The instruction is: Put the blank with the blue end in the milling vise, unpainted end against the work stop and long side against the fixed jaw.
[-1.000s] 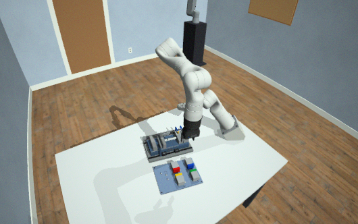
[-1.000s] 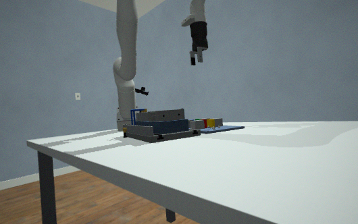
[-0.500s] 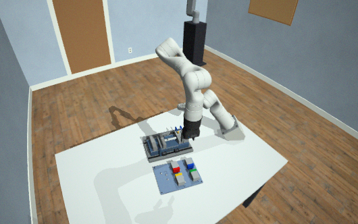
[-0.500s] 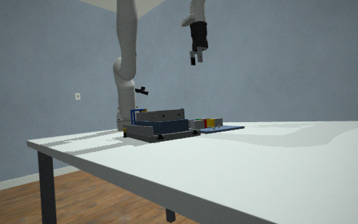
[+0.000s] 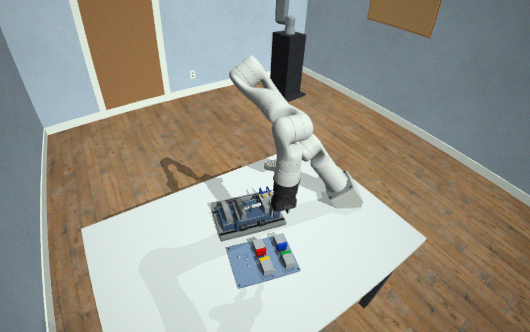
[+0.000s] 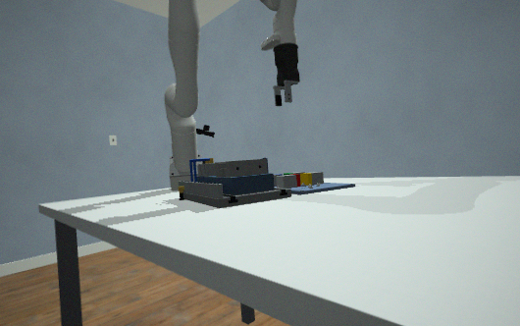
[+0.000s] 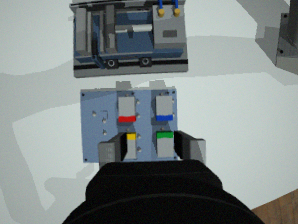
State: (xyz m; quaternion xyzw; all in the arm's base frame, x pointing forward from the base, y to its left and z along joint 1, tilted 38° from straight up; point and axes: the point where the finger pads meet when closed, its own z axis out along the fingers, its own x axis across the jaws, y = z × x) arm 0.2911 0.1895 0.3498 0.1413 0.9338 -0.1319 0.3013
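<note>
Now: the blue-ended blank 50 mm behind my hand, 20 mm to the right of it and 260 mm below it. The rest, counted from my hand: yellow-ended blank: 70 mm ahead, 30 mm to the left, 260 mm below; then red-ended blank: 30 mm ahead, 60 mm to the right, 260 mm below; then green-ended blank: 20 mm behind, 60 mm to the left, 260 mm below.
</note>
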